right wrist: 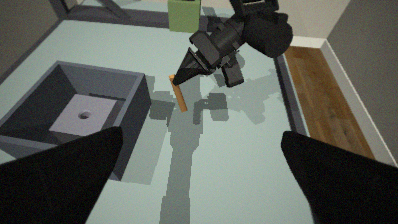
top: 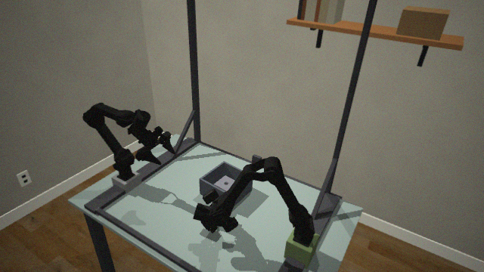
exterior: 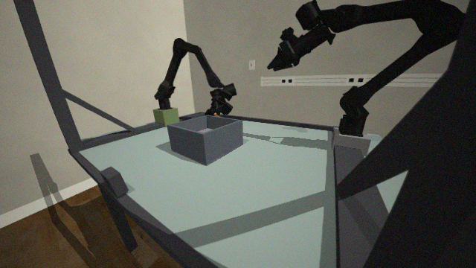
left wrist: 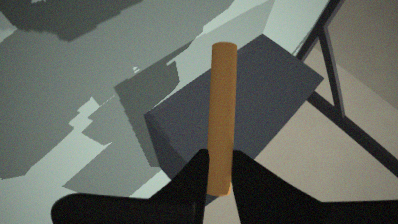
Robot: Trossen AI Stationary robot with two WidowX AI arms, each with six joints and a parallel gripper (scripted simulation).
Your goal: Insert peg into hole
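My left hand is 20 mm past the orange peg, 30 mm to the left of it and 30 mm above it. Round my left hand: grey box 200 mm behind, 80 mm to the right, 70 mm below; then pale plate 200 mm behind, 80 mm to the right, 50 mm below.
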